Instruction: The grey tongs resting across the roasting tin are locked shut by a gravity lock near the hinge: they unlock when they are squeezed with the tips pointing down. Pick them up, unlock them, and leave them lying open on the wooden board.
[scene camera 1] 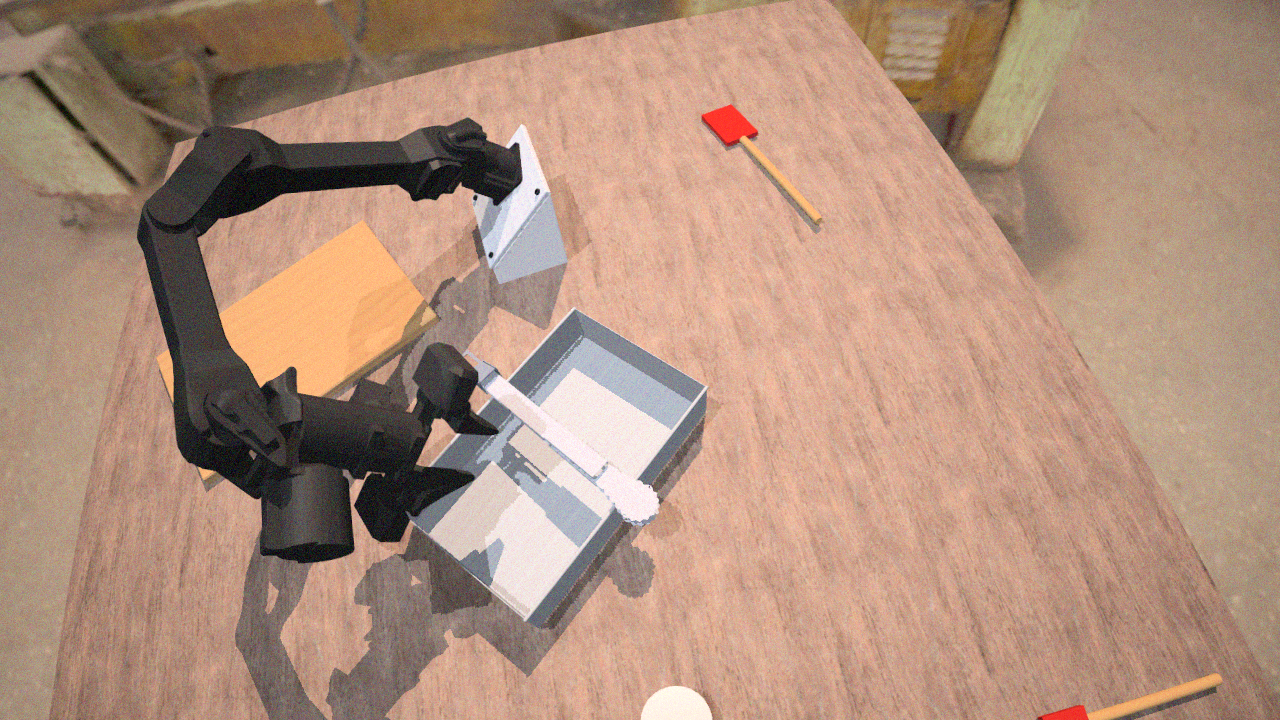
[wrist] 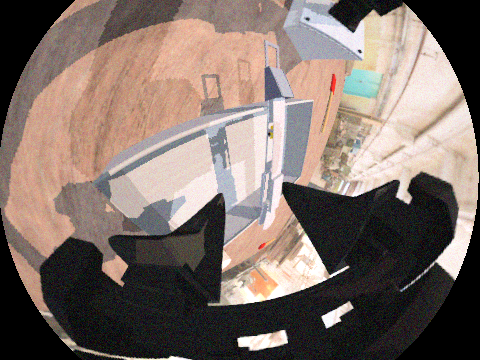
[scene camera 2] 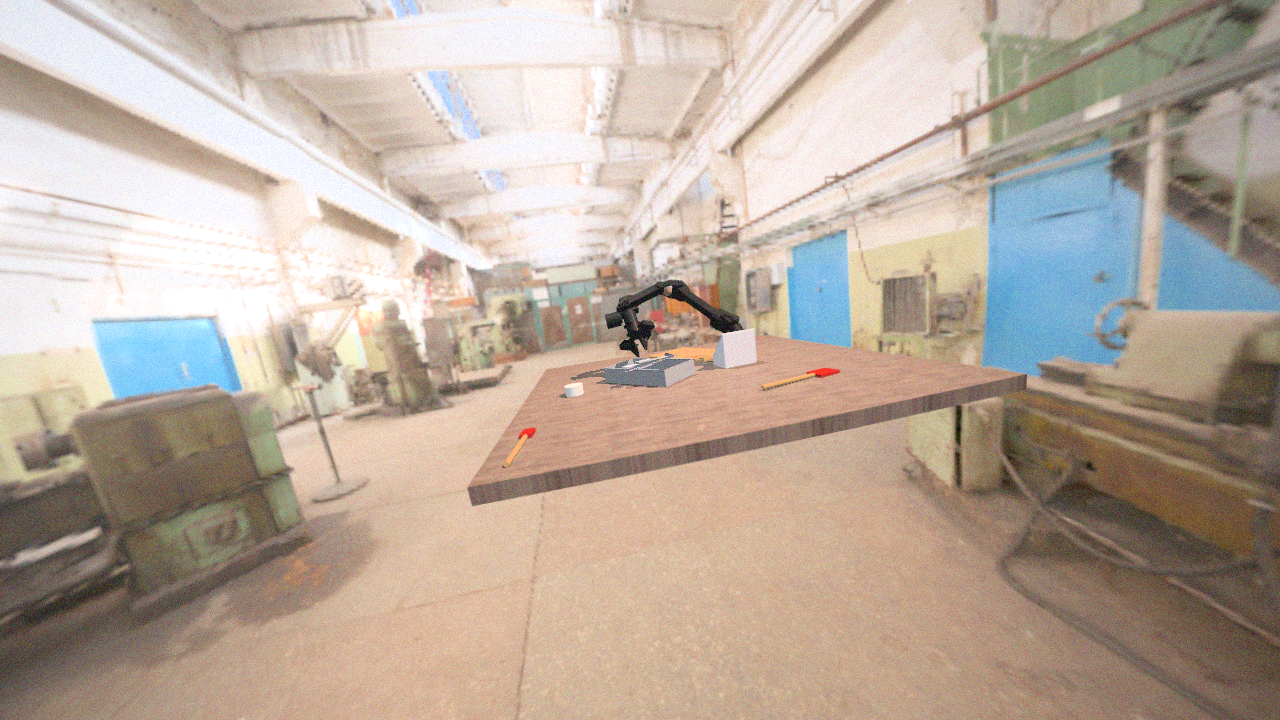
Labels:
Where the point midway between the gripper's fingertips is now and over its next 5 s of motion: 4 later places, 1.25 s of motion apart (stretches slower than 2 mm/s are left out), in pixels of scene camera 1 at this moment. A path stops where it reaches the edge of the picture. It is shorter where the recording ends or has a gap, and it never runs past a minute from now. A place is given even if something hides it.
The gripper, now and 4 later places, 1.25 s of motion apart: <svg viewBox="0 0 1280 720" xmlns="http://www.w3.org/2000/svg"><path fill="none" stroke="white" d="M484 453L522 417L549 416L529 395L427 416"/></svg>

